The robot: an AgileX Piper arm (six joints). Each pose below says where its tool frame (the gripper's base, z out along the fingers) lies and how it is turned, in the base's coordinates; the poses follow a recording.
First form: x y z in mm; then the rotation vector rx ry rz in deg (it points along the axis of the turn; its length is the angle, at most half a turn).
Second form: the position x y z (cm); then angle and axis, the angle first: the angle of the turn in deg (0 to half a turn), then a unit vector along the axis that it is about. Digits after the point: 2 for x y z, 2 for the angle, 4 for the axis.
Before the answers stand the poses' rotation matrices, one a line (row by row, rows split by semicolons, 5 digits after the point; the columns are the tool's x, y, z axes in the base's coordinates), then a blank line. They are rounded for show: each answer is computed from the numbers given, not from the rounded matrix.
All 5 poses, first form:
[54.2 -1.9 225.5 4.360 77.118 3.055]
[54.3 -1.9 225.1 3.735 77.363 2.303]
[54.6 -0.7 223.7 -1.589 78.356 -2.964]
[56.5 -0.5 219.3 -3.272 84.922 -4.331]
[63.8 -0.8 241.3 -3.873 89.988 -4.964]
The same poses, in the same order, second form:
0.22230 0.00535 0.97496; 0.08245 0.99630 -0.02426; -0.97149 0.08578 0.22104
0.21848 0.00868 0.97580; 0.06671 0.99749 -0.02381; -0.97356 0.07030 0.21735
0.20092 0.02084 0.97938; -0.05321 0.99853 -0.01033; -0.97816 -0.05003 0.20174
0.08685 0.01562 0.99610; -0.08580 0.99628 -0.00814; -0.99252 -0.08476 0.08787
-0.00178 0.01204 0.99993; -0.09801 0.99511 -0.01216; -0.99518 -0.09803 -0.00059

[5.42 -0.19 22.55 77.30 0.0564 0.9976 0.0395]
[5.43 -0.19 22.51 77.49 0.0482 0.9984 0.0297]
[5.46 -0.07 22.37 78.43 -0.0203 0.9991 -0.0378]
[5.65 -0.05 21.93 85.10 -0.0385 0.9980 -0.0509]
[6.38 -0.08 24.13 90.21 -0.0429 0.9976 -0.0550]

